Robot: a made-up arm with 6 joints. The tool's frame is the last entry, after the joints.
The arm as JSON. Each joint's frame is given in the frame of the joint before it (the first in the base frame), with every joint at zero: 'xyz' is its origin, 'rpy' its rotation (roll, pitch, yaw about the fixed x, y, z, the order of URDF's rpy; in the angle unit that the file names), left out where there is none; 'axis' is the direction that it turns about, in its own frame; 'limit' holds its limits. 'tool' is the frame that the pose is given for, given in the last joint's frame.
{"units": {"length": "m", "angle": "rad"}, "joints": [
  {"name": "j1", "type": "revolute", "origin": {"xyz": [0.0, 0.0, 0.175], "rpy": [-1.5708, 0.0, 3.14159]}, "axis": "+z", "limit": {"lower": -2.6, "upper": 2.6}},
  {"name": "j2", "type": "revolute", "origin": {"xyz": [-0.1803, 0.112, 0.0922], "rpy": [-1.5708, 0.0, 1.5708]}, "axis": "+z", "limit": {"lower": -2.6, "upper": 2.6}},
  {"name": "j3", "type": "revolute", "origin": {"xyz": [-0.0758, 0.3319, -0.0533], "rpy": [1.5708, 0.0, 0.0]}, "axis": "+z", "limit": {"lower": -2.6, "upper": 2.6}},
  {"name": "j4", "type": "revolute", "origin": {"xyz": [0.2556, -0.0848, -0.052], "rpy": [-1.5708, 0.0, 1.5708]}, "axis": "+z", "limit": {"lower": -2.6, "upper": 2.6}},
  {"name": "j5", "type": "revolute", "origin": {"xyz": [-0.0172, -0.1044, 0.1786], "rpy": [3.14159, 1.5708, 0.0]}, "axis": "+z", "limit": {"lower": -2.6, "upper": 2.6}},
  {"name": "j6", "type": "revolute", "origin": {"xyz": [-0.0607, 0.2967, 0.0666], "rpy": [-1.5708, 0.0, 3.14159]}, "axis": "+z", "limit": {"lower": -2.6, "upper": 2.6}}
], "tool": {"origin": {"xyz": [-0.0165, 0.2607, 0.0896], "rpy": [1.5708, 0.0, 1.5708]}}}
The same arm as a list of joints. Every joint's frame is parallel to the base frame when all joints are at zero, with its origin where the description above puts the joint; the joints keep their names.
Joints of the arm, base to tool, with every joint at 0 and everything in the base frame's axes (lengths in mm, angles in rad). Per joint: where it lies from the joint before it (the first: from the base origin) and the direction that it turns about. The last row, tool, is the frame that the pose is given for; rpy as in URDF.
j1: axis -y offset 0 0 175
j2: axis +x offset 180.3 -92.2 -112
j3: axis -y offset -53.3 331.9 75.8
j4: axis +z offset -84.8 52 -255.6
j5: axis -x offset -17.2 -104.4 178.6
j6: axis +y offset -66.6 -296.7 60.7
tool: offset 260.7 89.6 -16.5 rpy 0 0 0
Joint limits (rad, base to tool): -2.6..2.6 -2.6..2.6 -2.6..2.6 -2.6..2.6 -2.6..2.6 -2.6..2.6

